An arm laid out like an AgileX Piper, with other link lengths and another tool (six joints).
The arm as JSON. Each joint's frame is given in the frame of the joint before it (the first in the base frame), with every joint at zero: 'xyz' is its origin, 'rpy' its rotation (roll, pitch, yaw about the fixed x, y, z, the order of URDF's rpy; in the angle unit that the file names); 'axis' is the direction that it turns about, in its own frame. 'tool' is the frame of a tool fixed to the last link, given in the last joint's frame.
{
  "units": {
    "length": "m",
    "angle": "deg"
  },
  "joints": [
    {
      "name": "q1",
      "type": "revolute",
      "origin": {
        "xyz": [
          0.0,
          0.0,
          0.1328
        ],
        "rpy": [
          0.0,
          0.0,
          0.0
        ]
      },
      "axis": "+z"
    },
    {
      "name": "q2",
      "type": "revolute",
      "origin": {
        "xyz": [
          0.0,
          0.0,
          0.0
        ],
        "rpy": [
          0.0,
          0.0,
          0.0
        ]
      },
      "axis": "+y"
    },
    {
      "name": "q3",
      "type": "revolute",
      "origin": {
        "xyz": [
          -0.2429,
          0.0,
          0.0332
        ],
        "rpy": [
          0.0,
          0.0,
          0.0
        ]
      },
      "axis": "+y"
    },
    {
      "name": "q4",
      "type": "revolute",
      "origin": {
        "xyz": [
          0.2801,
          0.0,
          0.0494
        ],
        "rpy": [
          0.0,
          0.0,
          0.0
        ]
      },
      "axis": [
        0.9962,
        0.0,
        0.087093
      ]
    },
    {
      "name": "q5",
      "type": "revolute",
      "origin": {
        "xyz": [
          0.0,
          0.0,
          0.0
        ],
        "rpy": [
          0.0,
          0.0,
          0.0
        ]
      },
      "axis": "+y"
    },
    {
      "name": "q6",
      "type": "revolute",
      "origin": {
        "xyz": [
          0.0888,
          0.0,
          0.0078
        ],
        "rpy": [
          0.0,
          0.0,
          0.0
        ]
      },
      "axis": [
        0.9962,
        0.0,
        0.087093
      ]
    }
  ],
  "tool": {
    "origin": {
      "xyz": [
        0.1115,
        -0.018,
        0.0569
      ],
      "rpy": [
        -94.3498,
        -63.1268,
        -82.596
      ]
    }
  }
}
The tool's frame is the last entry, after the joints.
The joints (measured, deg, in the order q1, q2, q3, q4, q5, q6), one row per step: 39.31, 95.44, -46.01, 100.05, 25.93, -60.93; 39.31, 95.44, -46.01, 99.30, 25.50, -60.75; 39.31, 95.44, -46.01, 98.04, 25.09, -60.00; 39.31, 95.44, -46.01, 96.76, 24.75, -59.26; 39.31, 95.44, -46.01, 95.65, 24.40, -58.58; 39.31, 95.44, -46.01, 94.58, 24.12, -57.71; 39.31, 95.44, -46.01, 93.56, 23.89, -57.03; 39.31, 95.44, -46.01, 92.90, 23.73, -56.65; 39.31, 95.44, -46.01, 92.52, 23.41, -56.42; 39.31, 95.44, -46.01, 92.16, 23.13, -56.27; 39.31, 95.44, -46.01, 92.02, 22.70, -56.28
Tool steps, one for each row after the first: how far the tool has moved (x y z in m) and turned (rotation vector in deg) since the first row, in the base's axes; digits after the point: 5 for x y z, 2 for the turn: 0.00035, -0.00104, -0.00104, -0.64, -0.33, 0.12; 0.00022, -0.00226, -0.00273, -1.40, -0.46, 0.27; -0.00005, -0.00332, -0.00430, -2.12, -0.60, 0.49; -0.00011, -0.00442, -0.00570, -2.76, -0.71, 0.61; -0.00028, -0.00547, -0.00712, -3.29, -0.65, 0.63; -0.00050, -0.00632, -0.00831, -3.81, -0.70, 0.76; -0.00060, -0.00687, -0.00904, -4.17, -0.78, 0.87; -0.00005, -0.00776, -0.00961, -4.50, -0.91, 0.76; 0.00041, -0.00851, -0.01008, -4.82, -1.07, 0.71; 0.00142, -0.00957, -0.01040, -5.14, -1.31, 0.50
